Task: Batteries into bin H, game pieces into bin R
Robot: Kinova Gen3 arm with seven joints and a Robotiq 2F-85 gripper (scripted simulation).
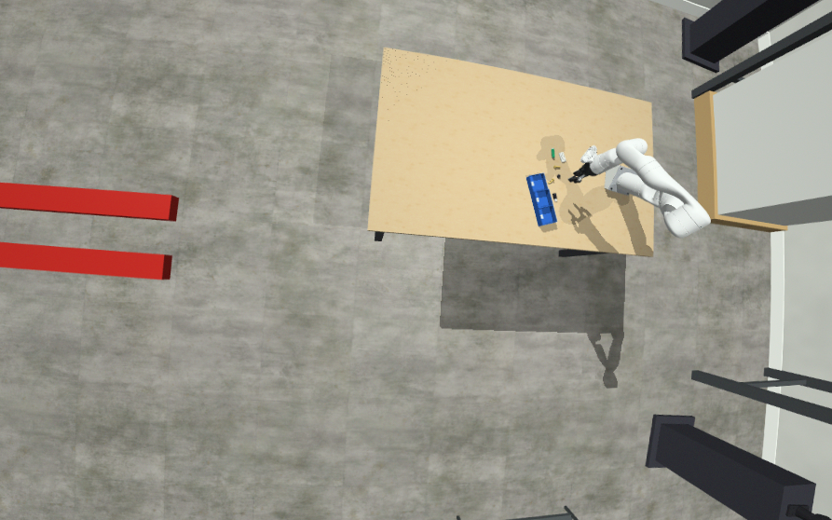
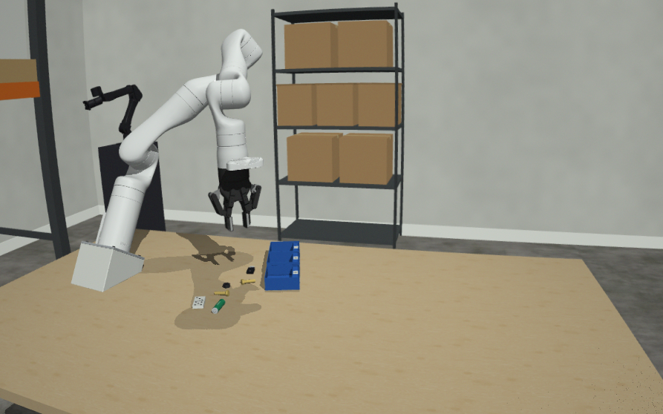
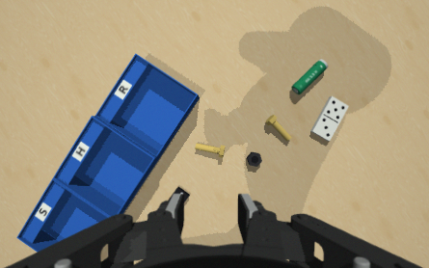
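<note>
The white domino lies 160 mm to the right of my hand, 150 mm below it and 30 mm behind it. From my hand the other things lie so: black nut (150 mm below, 50 mm to the right, 20 mm behind); then black piece (150 mm below, 60 mm to the left, 10 mm behind); then blue three-part bin (140 mm below, 90 mm to the left, 80 mm ahead).
</note>
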